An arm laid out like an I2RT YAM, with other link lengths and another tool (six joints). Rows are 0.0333 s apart.
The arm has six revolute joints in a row. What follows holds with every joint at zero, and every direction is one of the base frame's. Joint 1 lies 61.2 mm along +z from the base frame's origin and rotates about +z. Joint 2 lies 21 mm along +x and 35.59 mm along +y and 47.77 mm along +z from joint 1 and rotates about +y. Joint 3 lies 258.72 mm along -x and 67.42 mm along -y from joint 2 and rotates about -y. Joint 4 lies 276.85 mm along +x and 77.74 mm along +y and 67.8 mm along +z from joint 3 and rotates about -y. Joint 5 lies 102.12 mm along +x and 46.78 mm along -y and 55.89 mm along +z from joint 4 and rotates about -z. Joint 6 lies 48.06 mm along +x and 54.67 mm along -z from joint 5 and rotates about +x. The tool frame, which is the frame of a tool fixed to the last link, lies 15 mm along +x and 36 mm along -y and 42 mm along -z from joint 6; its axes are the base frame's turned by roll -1.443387, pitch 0.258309 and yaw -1.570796 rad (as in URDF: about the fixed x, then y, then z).
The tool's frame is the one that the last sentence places.
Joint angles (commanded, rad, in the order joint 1, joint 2, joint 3, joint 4, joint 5, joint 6), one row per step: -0.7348, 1.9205, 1.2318, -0.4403, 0.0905, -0.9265; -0.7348, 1.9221, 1.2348, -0.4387, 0.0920, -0.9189; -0.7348, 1.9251, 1.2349, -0.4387, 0.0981, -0.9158; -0.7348, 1.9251, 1.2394, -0.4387, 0.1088, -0.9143; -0.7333, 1.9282, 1.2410, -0.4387, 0.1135, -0.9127; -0.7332, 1.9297, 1.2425, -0.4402, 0.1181, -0.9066; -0.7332, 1.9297, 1.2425, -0.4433, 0.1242, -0.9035; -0.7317, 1.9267, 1.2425, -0.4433, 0.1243, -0.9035; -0.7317, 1.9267, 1.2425, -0.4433, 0.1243, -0.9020; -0.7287, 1.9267, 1.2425, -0.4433, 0.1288, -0.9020; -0.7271, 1.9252, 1.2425, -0.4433, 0.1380, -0.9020; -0.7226, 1.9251, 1.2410, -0.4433, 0.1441, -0.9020; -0.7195, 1.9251, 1.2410, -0.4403, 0.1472, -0.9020; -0.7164, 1.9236, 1.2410, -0.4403, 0.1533, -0.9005
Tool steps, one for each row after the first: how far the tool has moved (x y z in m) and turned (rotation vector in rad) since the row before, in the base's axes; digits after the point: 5 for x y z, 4 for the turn. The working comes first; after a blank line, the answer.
Tool pose at each row, in the base's axes (x y z in m, rotation vector in rad; the steps are taken from these numbers as rounded here): 0.28459, -0.34011, 0.08589, -2.0489, 2.1858, -0.8305; 0.28494, -0.34057, 0.08623, -2.0390, 2.1928, -0.8359; 0.28443, -0.34060, 0.08528, -2.0387, 2.2018, -0.8342; 0.28464, -0.34162, 0.08731, -2.0397, 2.2106, -0.8451; 0.28508, -0.34149, 0.08677, -2.0416, 2.2147, -0.8447; 0.28473, -0.34148, 0.08664, -2.0364, 2.2245, -0.8448; 0.28393, -0.34123, 0.08669, -2.0362, 2.2335, -0.8429; 0.28449, -0.34085, 0.08795, -2.0365, 2.2307, -0.8472; 0.28443, -0.34081, 0.08792, -2.0346, 2.2320, -0.8473; 0.28519, -0.34006, 0.08817, -2.0393, 2.2322, -0.8489; 0.28524, -0.33983, 0.08932, 2.0346, -2.2273, 0.8508; 0.28612, -0.33843, 0.08922, 2.0355, -2.2205, 0.8483; 0.28731, -0.33789, 0.08961, 2.0360, -2.2156, 0.8527; 0.28798, -0.33710, 0.09056, 2.0328, -2.2112, 0.8548

0.00035, -0.00046, 0.00034, -0.0010, -0.0040, -0.0075; -0.00051, -0.00003, -0.00095, -0.0014, 0.0047, -0.0054; 0.00021, -0.00102, 0.00203, -0.0098, 0.0026, -0.0059; 0.00044, 0.00013, -0.00054, -0.0017, 0.0034, -0.0019; -0.00035, 0.00001, -0.00013, -0.0007, 0.0016, -0.0074; -0.00080, 0.00025, 0.00005, -0.0013, 0.0049, -0.0054; 0.00056, 0.00038, 0.00126, -0.0020, -0.0022, 0.0015; -0.00006, 0.00004, -0.00003, 0.0004, -0.0006, -0.0013; 0.00076, 0.00075, 0.00025, -0.0030, 0.0027, 0.0011; 0.00005, 0.00023, 0.00115, -0.0072, 0.0044, -0.0024; 0.00088, 0.00140, -0.00010, -0.0032, 0.0047, 0.0019; 0.00119, 0.00054, 0.00039, -0.0041, -0.0003, 0.0018; 0.00067, 0.00079, 0.00095, -0.0047, 0.0018, -0.0009
